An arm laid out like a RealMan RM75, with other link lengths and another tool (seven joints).
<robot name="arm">
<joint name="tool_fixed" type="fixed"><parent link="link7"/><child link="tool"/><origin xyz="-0.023 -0.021 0.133" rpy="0 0.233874 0.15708"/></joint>
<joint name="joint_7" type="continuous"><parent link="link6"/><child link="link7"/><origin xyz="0 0 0.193" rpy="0 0 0"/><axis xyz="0 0 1"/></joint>
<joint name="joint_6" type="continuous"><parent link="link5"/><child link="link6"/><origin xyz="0 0 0" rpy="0 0 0"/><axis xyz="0 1 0"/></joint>
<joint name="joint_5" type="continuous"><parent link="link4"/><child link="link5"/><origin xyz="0 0 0.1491" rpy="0 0 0"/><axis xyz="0 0 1"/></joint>
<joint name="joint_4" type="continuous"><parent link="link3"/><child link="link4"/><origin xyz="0 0 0" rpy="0 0 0"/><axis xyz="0 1 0"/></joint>
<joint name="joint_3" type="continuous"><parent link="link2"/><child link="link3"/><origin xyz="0 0 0.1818" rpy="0 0 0"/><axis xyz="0 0 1"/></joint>
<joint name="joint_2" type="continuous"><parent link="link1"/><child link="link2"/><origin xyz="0 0 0" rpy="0 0 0"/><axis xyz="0 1 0"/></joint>
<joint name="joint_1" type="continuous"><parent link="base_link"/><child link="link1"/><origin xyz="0 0 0.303" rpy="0 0 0"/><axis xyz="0 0 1"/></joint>
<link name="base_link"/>
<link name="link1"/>
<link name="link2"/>
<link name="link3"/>
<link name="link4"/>
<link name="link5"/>
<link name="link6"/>
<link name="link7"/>
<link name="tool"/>
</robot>
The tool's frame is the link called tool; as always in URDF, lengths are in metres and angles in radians. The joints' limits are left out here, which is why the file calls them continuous.
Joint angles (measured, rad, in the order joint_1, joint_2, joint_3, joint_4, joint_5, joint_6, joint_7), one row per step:
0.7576, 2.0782, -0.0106, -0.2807, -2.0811, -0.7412, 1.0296
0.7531, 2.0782, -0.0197, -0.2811, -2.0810, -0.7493, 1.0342
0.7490, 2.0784, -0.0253, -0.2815, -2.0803, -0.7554, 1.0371
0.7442, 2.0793, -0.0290, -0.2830, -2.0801, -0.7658, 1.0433
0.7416, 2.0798, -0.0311, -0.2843, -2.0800, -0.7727, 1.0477
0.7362, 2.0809, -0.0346, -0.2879, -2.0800, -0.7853, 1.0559
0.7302, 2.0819, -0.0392, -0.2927, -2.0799, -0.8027, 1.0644
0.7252, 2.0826, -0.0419, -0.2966, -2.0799, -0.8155, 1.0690
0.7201, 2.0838, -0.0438, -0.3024, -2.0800, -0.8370, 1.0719
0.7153, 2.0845, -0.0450, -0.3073, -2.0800, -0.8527, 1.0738
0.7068, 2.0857, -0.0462, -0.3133, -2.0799, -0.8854, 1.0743
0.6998, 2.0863, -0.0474, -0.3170, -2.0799, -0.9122, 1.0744
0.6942, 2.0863, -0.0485, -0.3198, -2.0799, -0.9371, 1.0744
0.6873, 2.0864, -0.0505, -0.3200, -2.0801, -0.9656, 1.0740
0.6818, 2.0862, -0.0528, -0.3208, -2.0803, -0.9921, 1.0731
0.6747, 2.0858, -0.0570, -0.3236, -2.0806, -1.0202, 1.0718
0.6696, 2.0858, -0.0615, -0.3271, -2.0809, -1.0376, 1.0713
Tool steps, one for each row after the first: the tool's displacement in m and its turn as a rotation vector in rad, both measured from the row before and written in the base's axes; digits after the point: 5 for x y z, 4 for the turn. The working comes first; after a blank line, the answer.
Tool pose at each row, in the base's axes (x y z in m, rotation vector in rad; the steps are taken from these numbers as rounded here):
0.24081, 0.50770, 0.04764, -1.9540, 1.1921, 0.3143
0.23985, 0.50616, 0.04562, -1.9630, 1.1920, 0.3153
0.23955, 0.50490, 0.04436, -1.9680, 1.1930, 0.3168
0.23851, 0.50345, 0.04309, -1.9733, 1.1971, 0.3244
0.23762, 0.50268, 0.04246, -1.9766, 1.1994, 0.3300
0.23646, 0.50122, 0.04167, -1.9813, 1.2039, 0.3397
0.23411, 0.49960, 0.04084, -1.9894, 1.2058, 0.3521
0.23273, 0.49832, 0.04049, -1.9948, 1.2062, 0.3600
0.22876, 0.49693, 0.04011, -2.0059, 1.2008, 0.3740
0.22651, 0.49575, 0.04021, -2.0127, 1.1971, 0.3833
0.22065, 0.49313, 0.03944, -2.0299, 1.1881, 0.4039
0.21575, 0.49074, 0.03860, -2.0447, 1.1808, 0.4207
0.21079, 0.48863, 0.03794, -2.0591, 1.1730, 0.4368
0.20491, 0.48552, 0.03607, -2.0777, 1.1660, 0.4555
0.19906, 0.48277, 0.03466, -2.0955, 1.1569, 0.4725
0.19358, 0.47955, 0.03353, -2.1142, 1.1456, 0.4873
0.19053, 0.47734, 0.03281, -2.1262, 1.1374, 0.4942

-0.00096, -0.00154, -0.00202, -0.0069, 0.0024, 0.0045
-0.00030, -0.00126, -0.00126, -0.0040, 0.0025, 0.0022
-0.00104, -0.00145, -0.00127, -0.0037, 0.0081, 0.0026
-0.00089, -0.00077, -0.00063, -0.0020, 0.0055, 0.0020
-0.00116, -0.00146, -0.00079, -0.0028, 0.0096, 0.0027
-0.00235, -0.00162, -0.00083, -0.0037, 0.0108, 0.0066
-0.00138, -0.00128, -0.00035, -0.0023, 0.0065, 0.0048
-0.00397, -0.00139, -0.00038, -0.0028, 0.0089, 0.0125
-0.00225, -0.00118, 0.00010, -0.0014, 0.0058, 0.0081
-0.00586, -0.00262, -0.00077, -0.0046, 0.0128, 0.0193
-0.00490, -0.00239, -0.00084, -0.0045, 0.0106, 0.0161
-0.00496, -0.00211, -0.00066, -0.0043, 0.0099, 0.0159
-0.00588, -0.00311, -0.00187, -0.0075, 0.0128, 0.0181
-0.00585, -0.00275, -0.00141, -0.0065, 0.0106, 0.0183
-0.00548, -0.00322, -0.00113, -0.0069, 0.0083, 0.0192
-0.00305, -0.00221, -0.00072, -0.0047, 0.0032, 0.0121

